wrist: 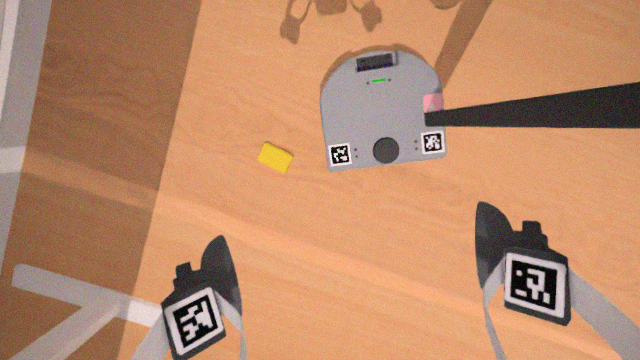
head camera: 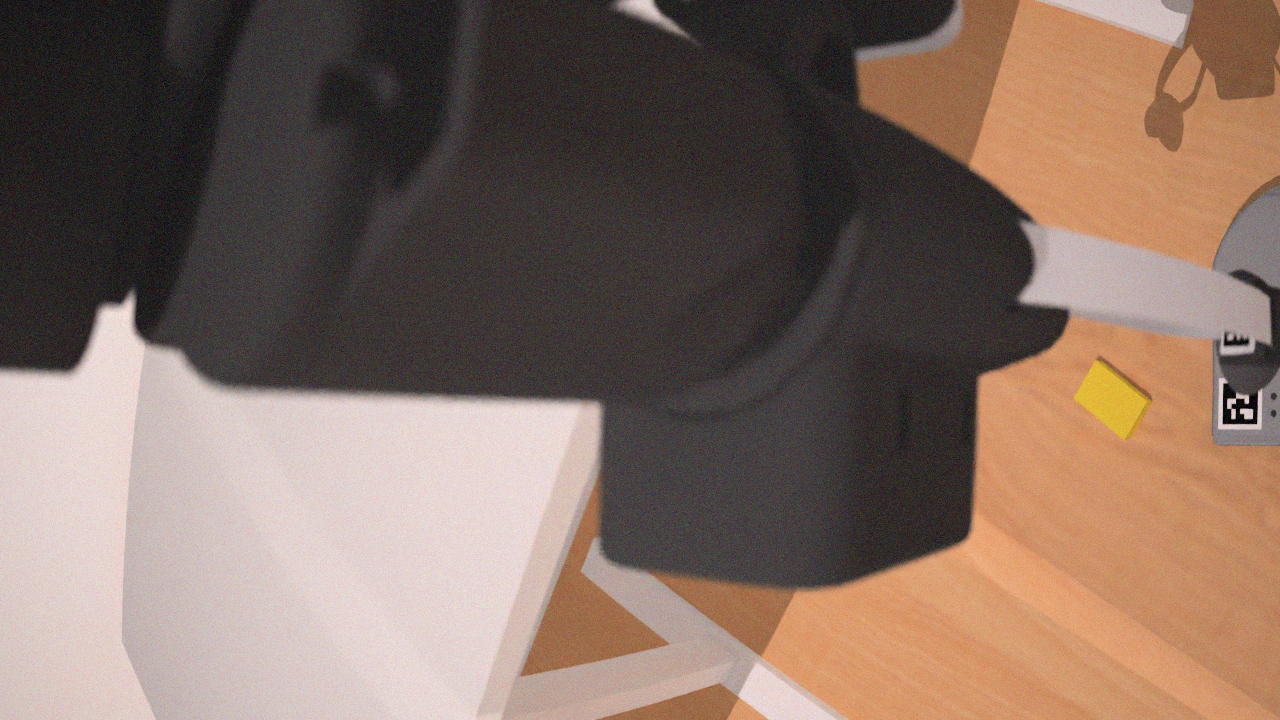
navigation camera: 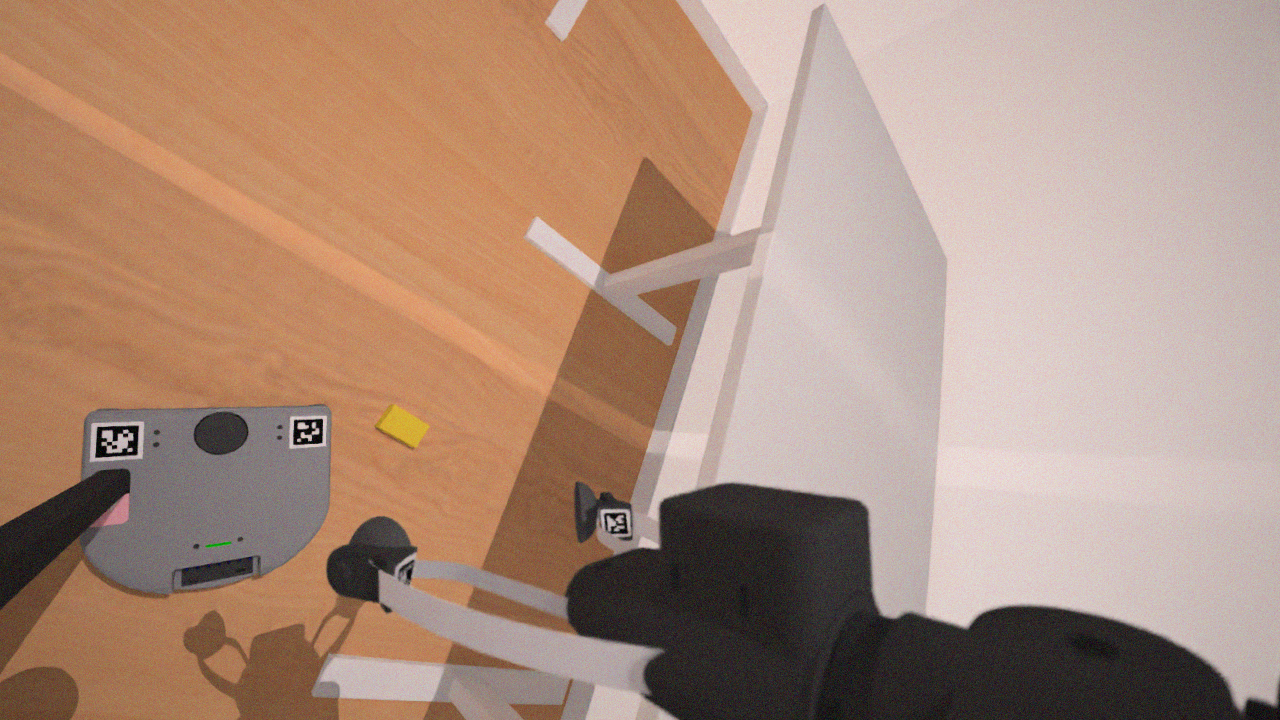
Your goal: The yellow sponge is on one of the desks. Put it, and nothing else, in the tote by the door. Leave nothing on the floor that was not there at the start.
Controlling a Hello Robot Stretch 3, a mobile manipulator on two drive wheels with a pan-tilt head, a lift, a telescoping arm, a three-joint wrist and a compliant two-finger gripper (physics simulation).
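Pixels of known places: gripper, fingertip midpoint: (head camera: 1099, 340) (navigation camera: 481, 525); robot's base at its link origin: (navigation camera: 222, 431).
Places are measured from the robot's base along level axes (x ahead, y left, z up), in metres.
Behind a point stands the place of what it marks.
Observation:
The yellow sponge (head camera: 1112, 399) @(y -0.339, x -0.008, z 0.046 m) (navigation camera: 402, 426) @(y -0.335, x -0.007, z 0.045 m) (wrist: 276, 157) lies on the wooden floor, a little apart from the robot's base, between the base and the desk. My gripper (navigation camera: 483, 537) @(y -0.127, x -0.022, z 0.965 m) (wrist: 351, 246) @(y -0.127, x -0.022, z 0.965 m) is open, its two fingers wide apart with nothing between them. It hangs high above the floor beyond the desk's edge. In the wrist view the sponge is ahead of the fingertips, left of centre. In the head view the wrist covers much of the picture, and one fingertip shows at the right edge. The tote does not show in these views.
A white desk (head camera: 375, 546) @(y -0.595, x 0.105, z 0.950 m) (navigation camera: 841, 322) @(y -0.706, x 0.162, z 0.950 m) stands along the wall, with foot bars (head camera: 662, 608) @(y -1.147, x 0.363, z 0.025 m) (navigation camera: 563, 255) @(y -0.817, x 0.513, z 0.025 m) (wrist: 55, 282) on the floor. The robot's grey base (navigation camera: 205, 492) @(y 0.019, x -0.097, z 0.160 m) (wrist: 382, 112) is close beside the sponge. The black mast (navigation camera: 53, 537) @(y 0.116, x -0.061, z 0.595 m) (wrist: 540, 107) rises from it.

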